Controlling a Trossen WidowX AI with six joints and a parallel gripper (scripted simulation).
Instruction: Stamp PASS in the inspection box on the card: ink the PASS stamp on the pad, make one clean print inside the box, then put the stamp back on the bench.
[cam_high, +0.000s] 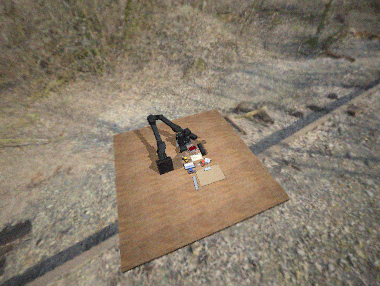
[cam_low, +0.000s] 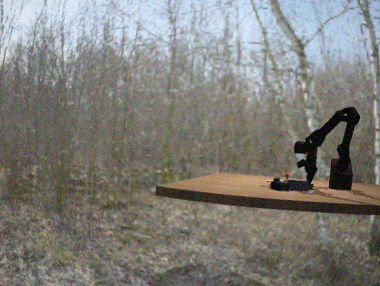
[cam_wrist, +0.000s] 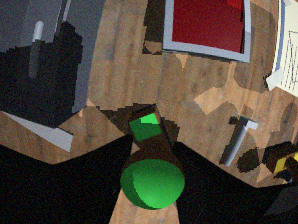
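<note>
The red ink pad lies 110 mm ahead of my gripper tip, 20 mm below it and 10 mm to the right of it. Round my gripper tip: card (120 mm to the right, 120 mm ahead, 30 mm below); then long black block (190 mm ahead, 40 mm to the right, 10 mm below); then green-knobbed stamp (right at my gripper tip).
</note>
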